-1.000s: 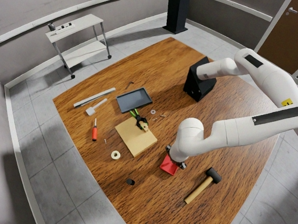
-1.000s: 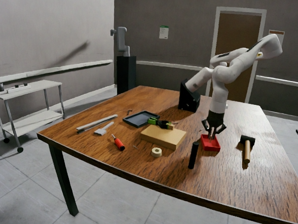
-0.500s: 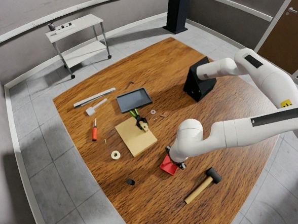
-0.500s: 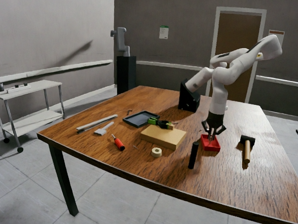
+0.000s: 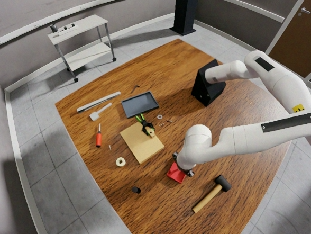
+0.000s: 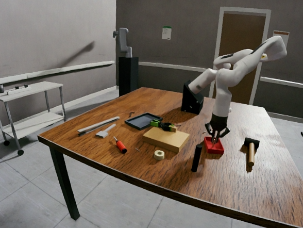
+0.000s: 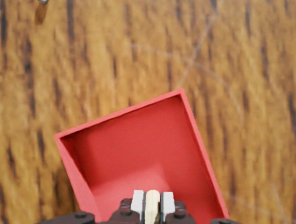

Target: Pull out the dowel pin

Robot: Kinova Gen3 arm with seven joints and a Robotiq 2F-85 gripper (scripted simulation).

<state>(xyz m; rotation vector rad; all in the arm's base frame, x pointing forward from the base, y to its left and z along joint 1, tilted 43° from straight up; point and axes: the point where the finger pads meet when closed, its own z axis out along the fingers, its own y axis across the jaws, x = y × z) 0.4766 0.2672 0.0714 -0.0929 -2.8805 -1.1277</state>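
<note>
My hand is 20 mm above the pale dowel pin. From my hand the other things lie so: wooden block: 230 mm to the right; then bench board: 50 mm ahead, 240 mm to the right, 20 mm below; then red bin: 40 mm below.
</note>
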